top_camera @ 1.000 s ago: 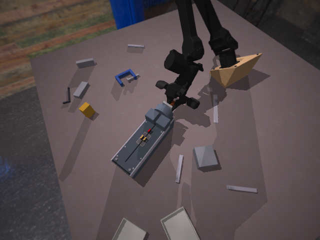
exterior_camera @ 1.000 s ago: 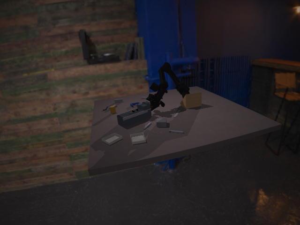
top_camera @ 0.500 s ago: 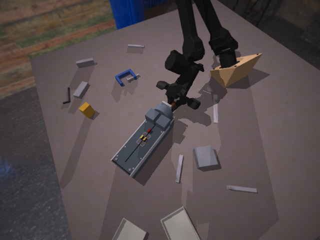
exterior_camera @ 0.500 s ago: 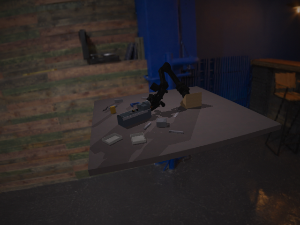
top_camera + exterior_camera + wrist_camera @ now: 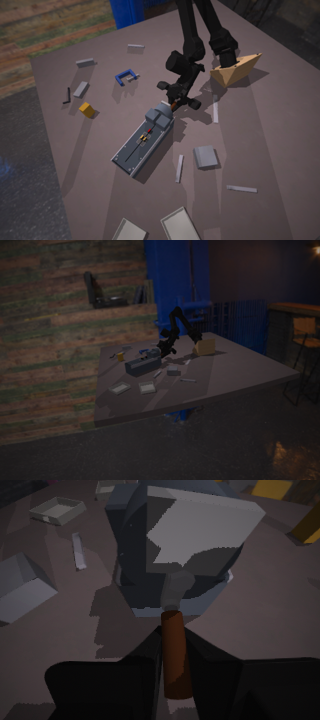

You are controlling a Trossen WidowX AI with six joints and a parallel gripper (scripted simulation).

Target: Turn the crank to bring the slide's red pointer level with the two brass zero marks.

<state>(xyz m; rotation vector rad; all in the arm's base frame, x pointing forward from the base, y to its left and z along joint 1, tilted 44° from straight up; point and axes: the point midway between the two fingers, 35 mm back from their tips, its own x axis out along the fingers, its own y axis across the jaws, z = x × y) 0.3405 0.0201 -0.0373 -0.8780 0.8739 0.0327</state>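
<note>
My gripper tip is 20 mm past the brown crank handle, 10 mm to the left of it and 20 mm below it. Round my gripper tip: grey block: 10 mm behind, 220 mm to the left, 20 mm below; then blue clamp: 60 mm ahead, 310 mm to the right, 30 mm below; then red pointer: 120 mm ahead, 50 mm to the left, 50 mm above.
</note>
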